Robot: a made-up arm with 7 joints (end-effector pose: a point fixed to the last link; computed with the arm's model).
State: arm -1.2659 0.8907 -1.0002 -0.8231 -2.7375 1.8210 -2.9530
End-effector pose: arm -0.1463 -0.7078 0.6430 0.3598 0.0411 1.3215
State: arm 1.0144 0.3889 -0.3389 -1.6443 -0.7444 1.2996 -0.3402
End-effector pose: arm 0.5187 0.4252 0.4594 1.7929 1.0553 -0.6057
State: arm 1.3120 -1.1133 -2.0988 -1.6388 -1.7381 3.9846 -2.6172
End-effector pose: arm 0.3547 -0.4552 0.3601 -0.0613 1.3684 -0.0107
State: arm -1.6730 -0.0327 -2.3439 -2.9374 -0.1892 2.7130 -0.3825
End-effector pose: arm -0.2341 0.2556 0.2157 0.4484 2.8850 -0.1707
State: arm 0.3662 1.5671 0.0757 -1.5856 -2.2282 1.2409 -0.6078
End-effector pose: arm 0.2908 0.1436 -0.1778 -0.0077 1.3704 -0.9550
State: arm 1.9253 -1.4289 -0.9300 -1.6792 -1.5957 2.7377 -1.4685
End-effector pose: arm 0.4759 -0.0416 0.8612 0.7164 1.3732 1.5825
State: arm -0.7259 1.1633 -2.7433 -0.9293 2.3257 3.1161 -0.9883
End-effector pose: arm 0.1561 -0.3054 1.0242 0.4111 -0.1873 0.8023
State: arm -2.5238 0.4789 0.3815 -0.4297 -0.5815 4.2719 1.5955
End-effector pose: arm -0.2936 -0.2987 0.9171 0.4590 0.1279 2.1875
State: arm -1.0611 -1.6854 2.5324 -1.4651 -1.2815 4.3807 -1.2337
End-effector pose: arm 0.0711 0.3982 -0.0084 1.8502 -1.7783 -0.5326
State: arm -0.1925 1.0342 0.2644 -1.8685 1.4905 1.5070 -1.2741
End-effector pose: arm 0.4680 0.0777 0.0026 -1.3038 -0.0138 0.0539
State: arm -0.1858 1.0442 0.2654 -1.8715 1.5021 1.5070 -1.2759
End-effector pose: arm 0.4619 0.0824 -0.0023 -1.2975 -0.0004 0.0594
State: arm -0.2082 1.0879 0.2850 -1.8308 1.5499 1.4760 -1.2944
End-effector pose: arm 0.4648 0.0862 -0.0094 -1.2319 0.0320 -0.0031
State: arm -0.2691 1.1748 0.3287 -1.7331 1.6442 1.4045 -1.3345
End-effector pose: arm 0.4810 0.0860 -0.0174 -1.0871 0.0868 -0.1632
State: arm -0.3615 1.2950 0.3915 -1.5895 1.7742 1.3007 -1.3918
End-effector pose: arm 0.5096 0.0741 -0.0226 -0.8766 0.1533 -0.4189
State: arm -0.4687 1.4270 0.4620 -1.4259 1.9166 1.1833 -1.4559
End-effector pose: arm 0.5429 0.0423 -0.0226 -0.6367 0.2146 -0.7355
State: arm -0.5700 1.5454 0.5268 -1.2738 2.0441 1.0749 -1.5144
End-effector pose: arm 0.5687 -0.0068 -0.0192 -0.4143 0.2553 -1.0505
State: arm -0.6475 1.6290 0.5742 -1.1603 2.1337 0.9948 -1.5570
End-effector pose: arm 0.5814 -0.0566 -0.0151 -0.2510 0.2702 -1.2956
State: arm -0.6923 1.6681 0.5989 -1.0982 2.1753 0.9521 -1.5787
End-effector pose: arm 0.5858 -0.0906 -0.0104 -0.1664 0.2639 -1.4300
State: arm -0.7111 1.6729 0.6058 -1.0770 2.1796 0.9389 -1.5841
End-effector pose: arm 0.5885 -0.1073 -0.0050 -0.1443 0.2467 -1.4720
